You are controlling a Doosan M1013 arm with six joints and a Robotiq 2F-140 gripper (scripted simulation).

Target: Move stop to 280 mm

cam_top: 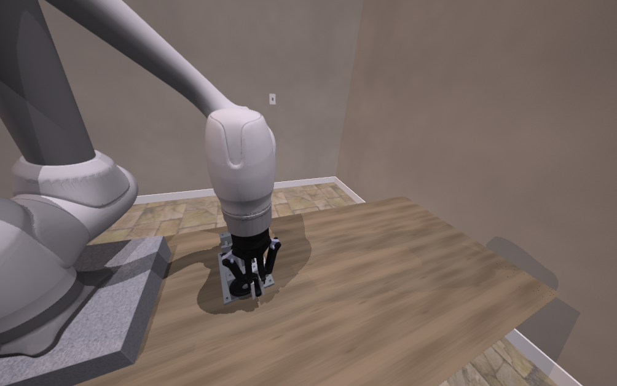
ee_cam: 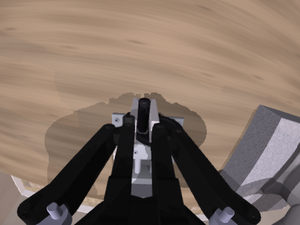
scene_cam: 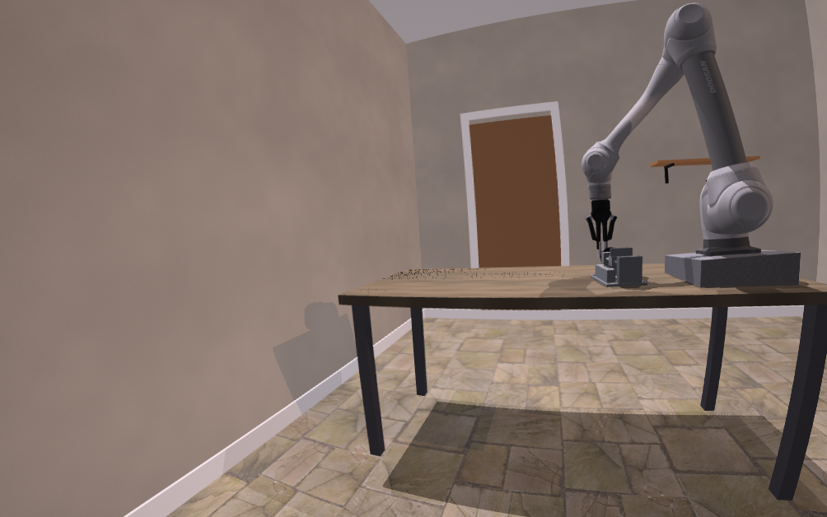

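The handwheel is 2 cm to the left of my hand, 2 cm below it and 1 cm behind it.
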